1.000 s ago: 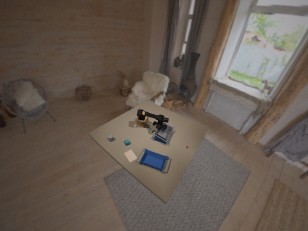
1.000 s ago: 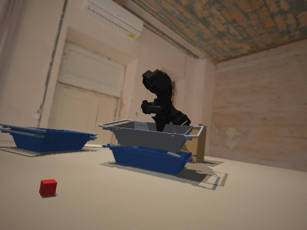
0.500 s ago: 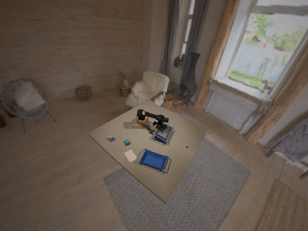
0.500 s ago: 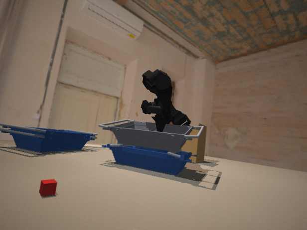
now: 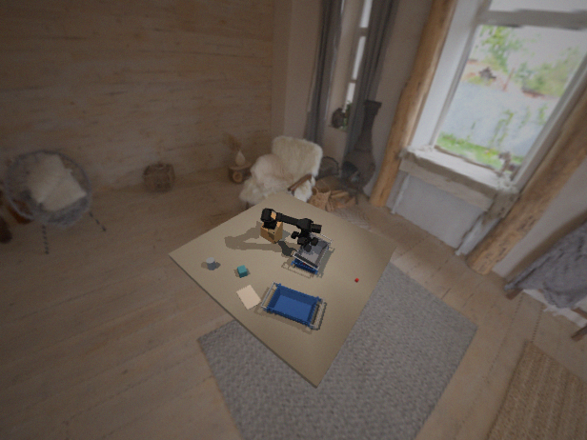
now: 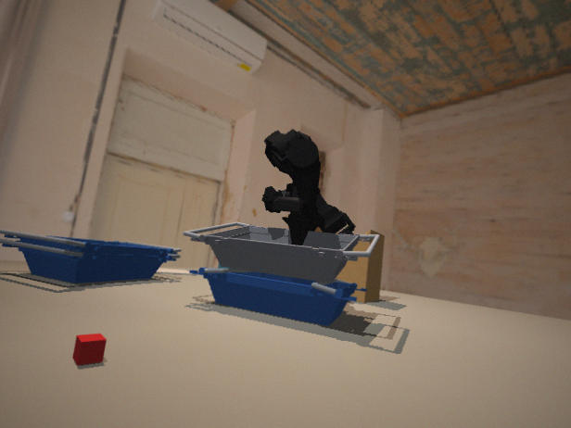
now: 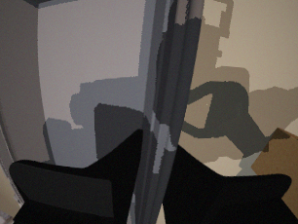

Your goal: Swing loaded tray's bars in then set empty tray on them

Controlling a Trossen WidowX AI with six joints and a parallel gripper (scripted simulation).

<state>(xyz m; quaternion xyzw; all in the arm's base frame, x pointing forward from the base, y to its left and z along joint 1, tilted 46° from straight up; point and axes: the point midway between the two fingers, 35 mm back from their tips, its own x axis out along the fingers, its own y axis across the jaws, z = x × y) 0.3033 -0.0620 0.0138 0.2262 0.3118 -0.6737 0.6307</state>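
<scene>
The grey tray lies 7 cm ahead of my gripper tip, 2 cm above it and 1 cm to the left of it. Also, from my gripper tip: cream card: 48 cm to the right, 11 cm behind, 10 cm below; then red cube: 42 cm ahead, 10 cm below, 1 cm to the left; then teal cube: 36 cm to the right, 27 cm behind, 8 cm below.
</scene>
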